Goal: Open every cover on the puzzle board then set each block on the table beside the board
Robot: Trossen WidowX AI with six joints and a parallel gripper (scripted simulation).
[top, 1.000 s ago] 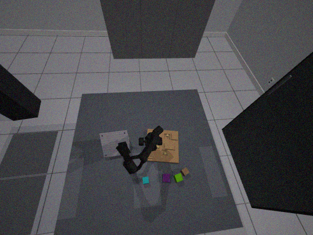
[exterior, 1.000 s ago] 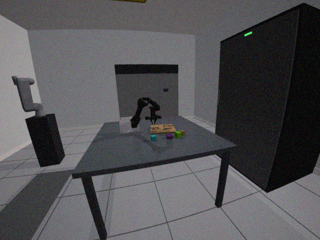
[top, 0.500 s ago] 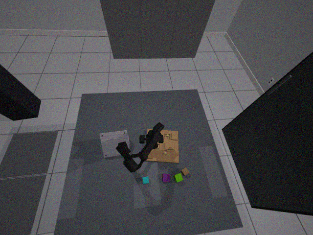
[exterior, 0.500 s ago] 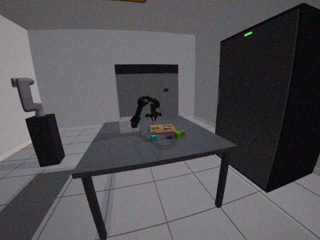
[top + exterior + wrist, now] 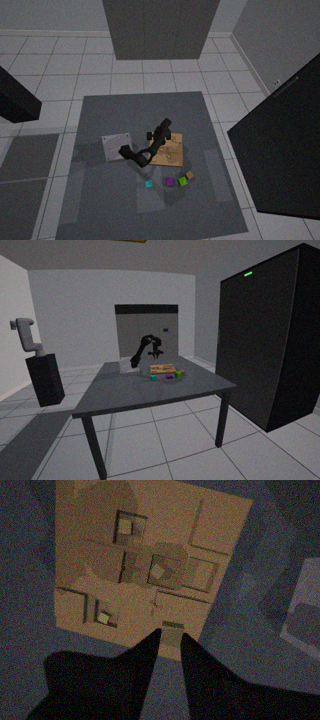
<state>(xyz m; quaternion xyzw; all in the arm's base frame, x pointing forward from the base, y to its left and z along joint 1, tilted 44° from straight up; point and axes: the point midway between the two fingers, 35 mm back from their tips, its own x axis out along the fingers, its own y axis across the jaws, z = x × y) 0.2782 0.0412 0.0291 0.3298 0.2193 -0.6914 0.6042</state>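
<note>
Now: the puzzle board 60 mm ahead of my gripper tip, 60 mm to the right of it and 110 mm below it. Also, from my gripper tip: green block 120 mm ahead, 340 mm to the right, 100 mm below; then cyan block 140 mm behind, 300 mm to the right, 100 mm below; then purple block 30 mm ahead, 320 mm to the right, 110 mm below.
</note>
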